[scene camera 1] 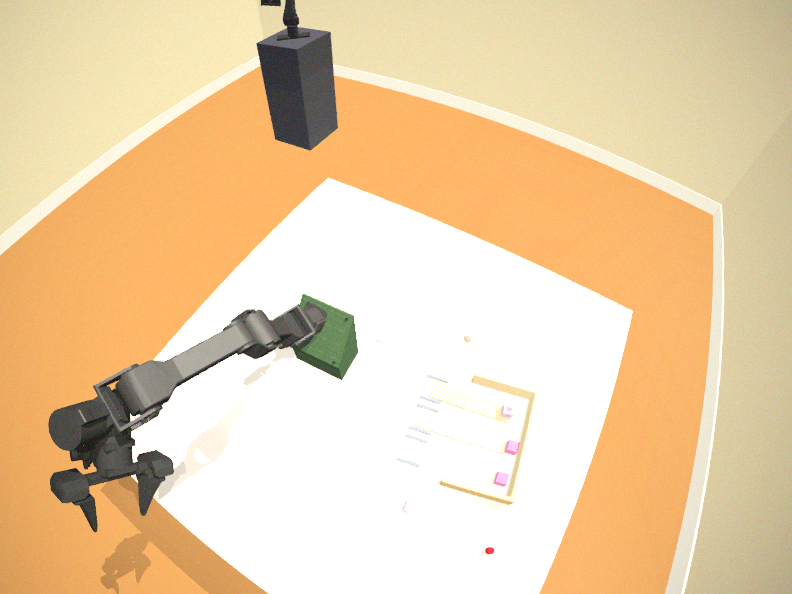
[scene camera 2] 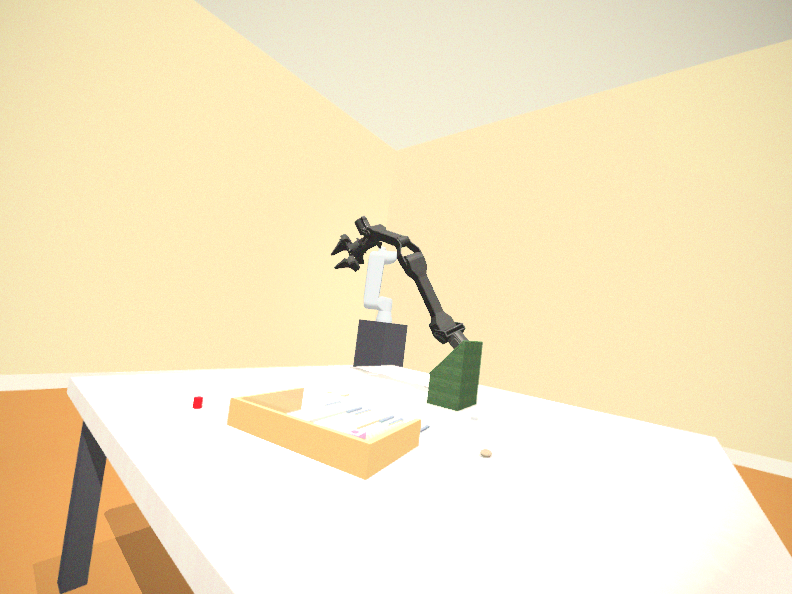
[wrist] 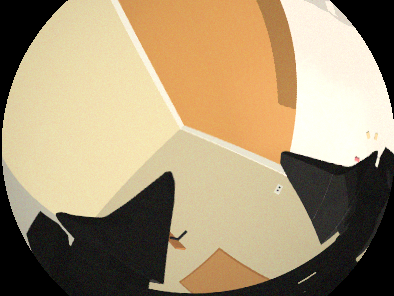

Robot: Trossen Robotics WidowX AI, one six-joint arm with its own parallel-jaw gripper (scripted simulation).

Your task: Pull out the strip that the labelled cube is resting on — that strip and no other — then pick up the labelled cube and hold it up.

Note:
My gripper [scene camera 1: 119,522] is open, holding nothing.
My gripper is seen too in scene camera 2 [scene camera 2: 332,261] and in the wrist view [wrist: 230,167].

